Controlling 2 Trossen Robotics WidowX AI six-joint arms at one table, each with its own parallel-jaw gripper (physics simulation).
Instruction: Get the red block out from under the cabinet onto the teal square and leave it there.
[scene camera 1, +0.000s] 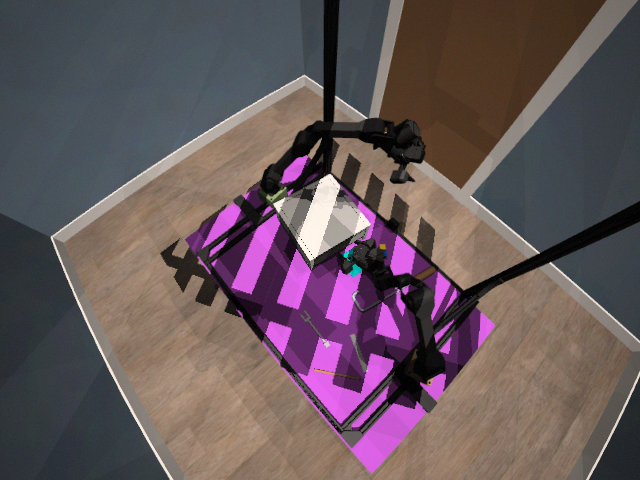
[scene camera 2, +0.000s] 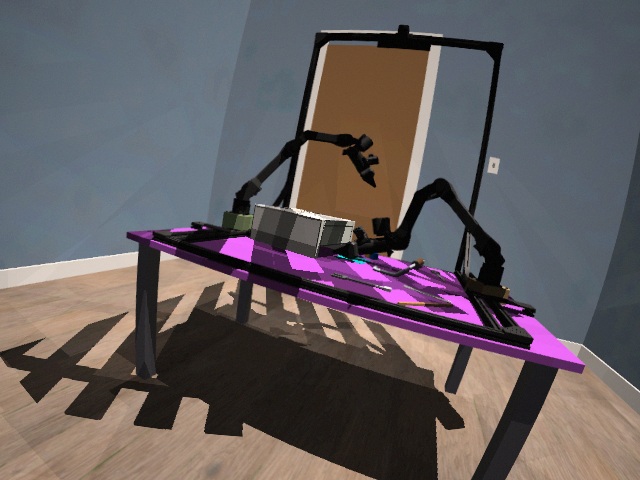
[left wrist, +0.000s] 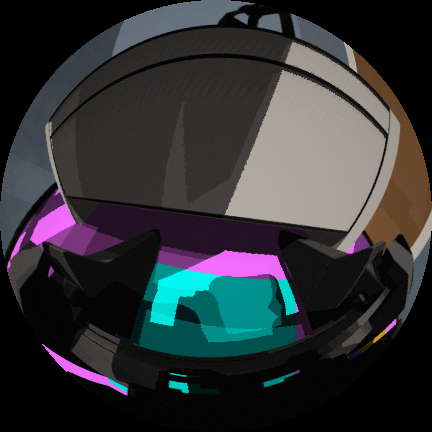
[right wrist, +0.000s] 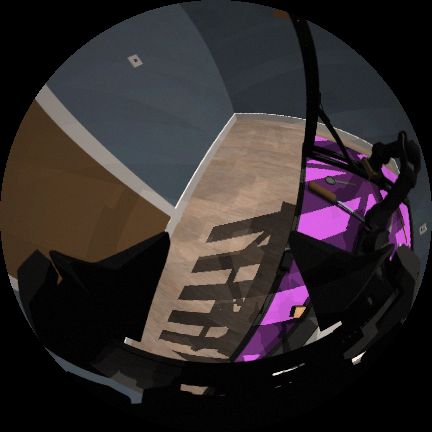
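Observation:
Cabinet front (left wrist: 237, 136). Cabinet top (scene camera 1: 323, 218) and (left wrist: 215, 37). Left gripper (left wrist: 220, 236) open, holding nothing. Right gripper (scene camera 1: 418, 170) and (right wrist: 231, 237), open, holds nothing.

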